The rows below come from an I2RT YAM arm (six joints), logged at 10 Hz.
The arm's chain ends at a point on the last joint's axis. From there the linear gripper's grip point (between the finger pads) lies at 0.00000 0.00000 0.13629 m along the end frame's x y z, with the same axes.
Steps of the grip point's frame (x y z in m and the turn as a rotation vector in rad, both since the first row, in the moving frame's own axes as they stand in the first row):
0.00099, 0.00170, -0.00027, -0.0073, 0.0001, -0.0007
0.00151, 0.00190, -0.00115, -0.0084, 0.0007, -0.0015
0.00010, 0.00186, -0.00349, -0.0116, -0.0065, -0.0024
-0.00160, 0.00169, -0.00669, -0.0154, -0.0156, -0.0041
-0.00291, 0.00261, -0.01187, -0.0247, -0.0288, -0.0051
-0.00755, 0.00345, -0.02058, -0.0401, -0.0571, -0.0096
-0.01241, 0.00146, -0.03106, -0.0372, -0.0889, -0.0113
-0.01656, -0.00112, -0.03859, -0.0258, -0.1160, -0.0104
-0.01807, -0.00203, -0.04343, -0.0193, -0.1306, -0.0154
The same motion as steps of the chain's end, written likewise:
0.00098, 0.00071, -0.00027, -0.0073, 0.0001, -0.0007
0.00141, 0.00076, -0.00115, -0.0084, 0.0007, -0.0015
0.00098, 0.00028, -0.00348, -0.0116, -0.0065, -0.0024
0.00052, -0.00041, -0.00666, -0.0154, -0.0156, -0.0041
0.00101, -0.00077, -0.01177, -0.0247, -0.0288, -0.0051
0.00020, -0.00205, -0.02025, -0.0401, -0.0571, -0.0096
-0.00034, -0.00367, -0.03043, -0.0372, -0.0889, -0.0113
-0.00081, -0.00471, -0.03763, -0.0258, -0.1160, -0.0104
-0.00034, -0.00479, -0.04224, -0.0193, -0.1306, -0.0154

